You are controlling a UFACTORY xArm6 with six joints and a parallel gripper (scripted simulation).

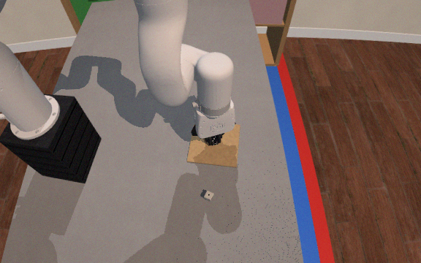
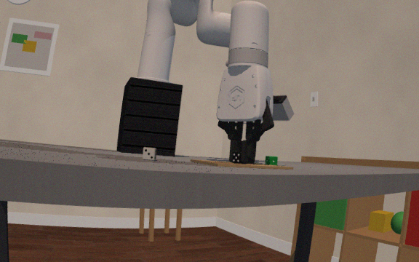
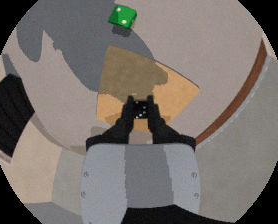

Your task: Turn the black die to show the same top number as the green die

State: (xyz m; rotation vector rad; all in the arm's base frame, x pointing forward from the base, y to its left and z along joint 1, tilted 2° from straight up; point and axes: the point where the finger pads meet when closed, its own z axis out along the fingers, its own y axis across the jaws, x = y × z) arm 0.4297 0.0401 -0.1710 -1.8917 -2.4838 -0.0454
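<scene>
Right now the black die is 10 mm to the right of my hand and 10 mm below it. The rest, counted from my hand: tan mat 10 mm to the right, 20 mm below; green die 40 mm behind, 110 mm to the left, 20 mm below; white die 20 mm behind, 170 mm to the right, 20 mm below.
</scene>
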